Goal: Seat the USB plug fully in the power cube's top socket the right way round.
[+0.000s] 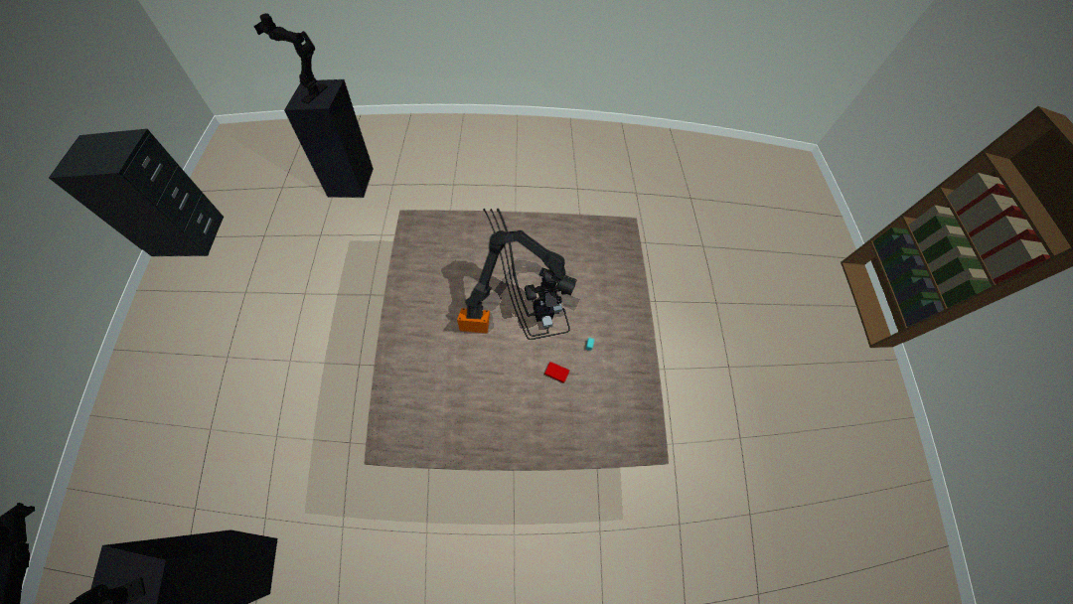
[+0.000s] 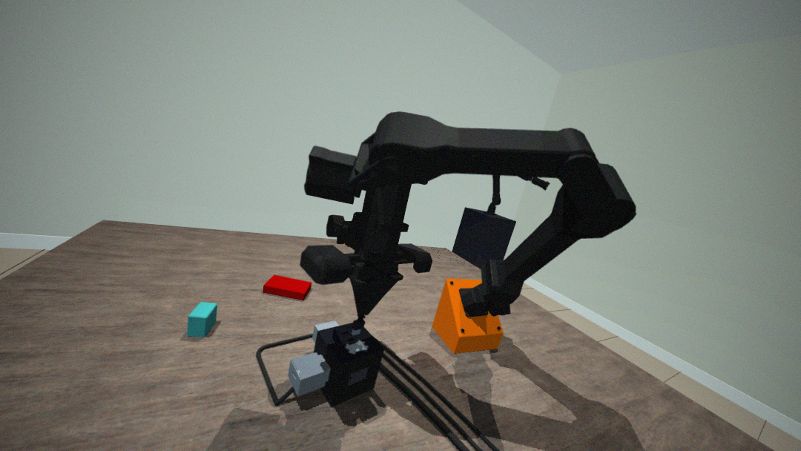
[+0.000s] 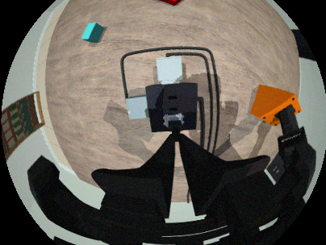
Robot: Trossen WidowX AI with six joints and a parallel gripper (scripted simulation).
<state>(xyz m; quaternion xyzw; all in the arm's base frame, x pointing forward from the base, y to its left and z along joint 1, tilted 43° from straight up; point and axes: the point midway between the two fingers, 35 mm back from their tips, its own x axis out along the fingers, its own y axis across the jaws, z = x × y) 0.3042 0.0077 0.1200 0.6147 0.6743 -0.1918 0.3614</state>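
Now: gripper tip 60 mm above the light grey socket. Round my gripper tip: USB plug 20 mm below; then teal block 220 mm ahead, 160 mm to the right, 110 mm below; then flat red block 70 mm ahead, 300 mm to the right, 120 mm below.
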